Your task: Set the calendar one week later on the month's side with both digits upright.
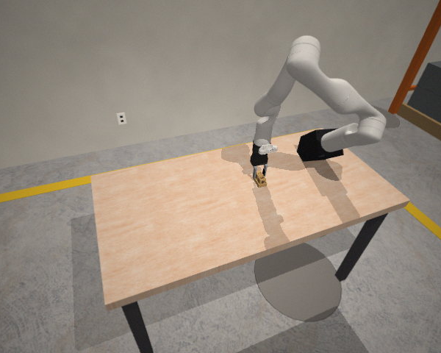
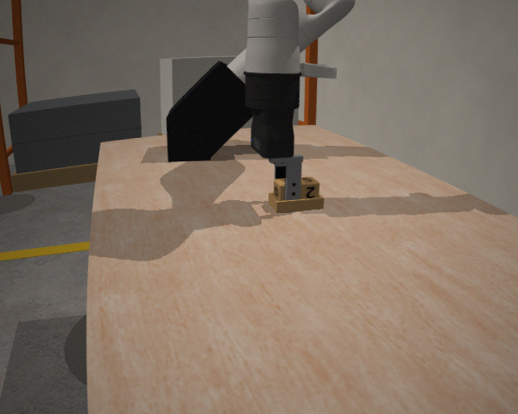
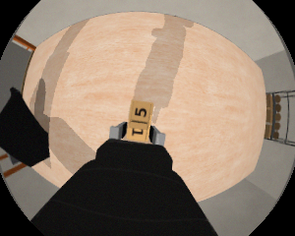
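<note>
Right now the wooden tray is 30 mm below my hand and 20 mm to the left of it.
</note>
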